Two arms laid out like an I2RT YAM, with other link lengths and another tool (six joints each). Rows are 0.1 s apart.
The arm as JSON. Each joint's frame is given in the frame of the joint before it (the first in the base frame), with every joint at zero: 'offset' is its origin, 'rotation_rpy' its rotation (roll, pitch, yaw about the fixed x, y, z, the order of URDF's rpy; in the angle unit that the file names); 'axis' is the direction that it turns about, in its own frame. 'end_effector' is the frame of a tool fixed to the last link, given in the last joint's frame.
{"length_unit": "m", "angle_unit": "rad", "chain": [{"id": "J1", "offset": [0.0, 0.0, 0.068], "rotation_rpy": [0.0, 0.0, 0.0], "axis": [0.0, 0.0, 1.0]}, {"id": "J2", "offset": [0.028, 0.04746, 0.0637], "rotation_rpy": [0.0, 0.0, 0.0], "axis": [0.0, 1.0, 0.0]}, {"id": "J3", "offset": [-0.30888, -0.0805, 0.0], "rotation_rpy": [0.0, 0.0, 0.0], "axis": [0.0, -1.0, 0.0]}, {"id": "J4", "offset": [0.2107, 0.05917, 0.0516], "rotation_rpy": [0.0, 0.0, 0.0], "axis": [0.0, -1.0, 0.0]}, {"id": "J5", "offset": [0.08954, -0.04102, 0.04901], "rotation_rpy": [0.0, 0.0, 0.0], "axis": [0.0, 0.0, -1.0]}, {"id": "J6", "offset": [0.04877, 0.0, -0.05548], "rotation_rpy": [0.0, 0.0, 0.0], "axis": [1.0, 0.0, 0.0]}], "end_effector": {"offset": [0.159, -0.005, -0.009], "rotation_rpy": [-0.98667, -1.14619, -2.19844]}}
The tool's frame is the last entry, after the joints.
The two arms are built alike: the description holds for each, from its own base.
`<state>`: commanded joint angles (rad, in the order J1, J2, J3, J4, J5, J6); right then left.
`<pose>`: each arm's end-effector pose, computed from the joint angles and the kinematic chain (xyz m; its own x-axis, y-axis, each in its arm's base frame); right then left.
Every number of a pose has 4 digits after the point.
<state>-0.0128 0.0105 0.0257 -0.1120 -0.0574 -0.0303 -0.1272 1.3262 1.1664 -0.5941 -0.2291 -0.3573</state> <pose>0.2233 -0.0111 0.1458 -0.1380 -0.3173 0.9382 0.0116 -0.9477 -0.3188 0.3746 -0.0230 0.2382 0.4812 -0.1107 0.8696 0.0451 -0.9875 -0.1507</pose>
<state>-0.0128 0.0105 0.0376 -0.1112 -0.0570 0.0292 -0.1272 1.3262 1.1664 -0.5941 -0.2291 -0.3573</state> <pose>0.2231 -0.0106 0.1517 -0.1493 -0.3712 0.9165 0.0097 -0.9274 -0.3741 0.3746 -0.0230 0.2382 0.4812 -0.1107 0.8696 0.0451 -0.9875 -0.1507</pose>
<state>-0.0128 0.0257 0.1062 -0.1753 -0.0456 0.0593 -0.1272 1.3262 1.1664 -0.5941 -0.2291 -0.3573</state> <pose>0.2194 -0.0127 0.1642 -0.1439 -0.3957 0.9070 -0.0079 -0.9161 -0.4009 0.3746 -0.0230 0.2382 0.4812 -0.1107 0.8696 0.0451 -0.9875 -0.1507</pose>
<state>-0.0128 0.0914 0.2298 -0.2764 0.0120 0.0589 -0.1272 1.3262 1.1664 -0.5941 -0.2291 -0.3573</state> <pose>0.2139 -0.0246 0.1836 -0.1267 -0.3820 0.9154 -0.0774 -0.9163 -0.3930 0.3746 -0.0230 0.2382 0.4812 -0.1107 0.8696 0.0451 -0.9875 -0.1507</pose>
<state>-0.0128 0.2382 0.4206 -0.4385 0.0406 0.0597 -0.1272 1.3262 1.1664 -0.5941 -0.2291 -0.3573</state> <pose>0.2086 -0.0304 0.2031 -0.0285 -0.3767 0.9259 -0.1488 -0.9143 -0.3766 0.3746 -0.0230 0.2382 0.4812 -0.1107 0.8696 0.0451 -0.9875 -0.1507</pose>
